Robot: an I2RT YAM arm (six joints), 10 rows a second.
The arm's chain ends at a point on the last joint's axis. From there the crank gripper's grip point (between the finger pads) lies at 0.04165 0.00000 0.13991 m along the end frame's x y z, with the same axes.
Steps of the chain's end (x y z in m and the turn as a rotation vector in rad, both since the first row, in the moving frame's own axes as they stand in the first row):
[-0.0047 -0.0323 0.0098 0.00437 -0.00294 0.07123]
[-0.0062 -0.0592 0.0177 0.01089 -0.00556 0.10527]
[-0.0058 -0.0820 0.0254 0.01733 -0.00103 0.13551]
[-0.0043 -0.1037 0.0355 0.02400 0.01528 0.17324]
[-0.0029 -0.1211 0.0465 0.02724 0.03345 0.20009]
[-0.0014 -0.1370 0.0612 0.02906 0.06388 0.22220]
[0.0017 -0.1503 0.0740 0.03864 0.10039 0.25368]
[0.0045 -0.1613 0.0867 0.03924 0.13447 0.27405]
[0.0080 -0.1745 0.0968 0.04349 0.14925 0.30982]
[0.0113 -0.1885 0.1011 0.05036 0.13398 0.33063]
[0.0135 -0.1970 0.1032 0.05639 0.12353 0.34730]
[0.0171 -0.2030 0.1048 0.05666 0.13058 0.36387]
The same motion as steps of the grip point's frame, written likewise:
[-0.0052 -0.0300 0.0099 0.00437 -0.00294 0.07123]
[-0.0071 -0.0564 0.0179 0.01089 -0.00556 0.10527]
[-0.0062 -0.0788 0.0255 0.01733 -0.00103 0.13551]
[-0.0025 -0.0997 0.0349 0.02400 0.01528 0.17324]
[0.0013 -0.1161 0.0451 0.02724 0.03345 0.20009]
[0.0068 -0.1308 0.0584 0.02906 0.06388 0.22220]
[0.0147 -0.1434 0.0693 0.03864 0.10039 0.25368]
[0.0218 -0.1528 0.0800 0.03924 0.13447 0.27405]
[0.0270 -0.1645 0.0893 0.04349 0.14925 0.30982]
[0.0282 -0.1787 0.0946 0.05036 0.13398 0.33063]
[0.0289 -0.1875 0.0973 0.05639 0.12353 0.34730]
[0.0333 -0.1925 0.0985 0.05666 0.13058 0.36387]

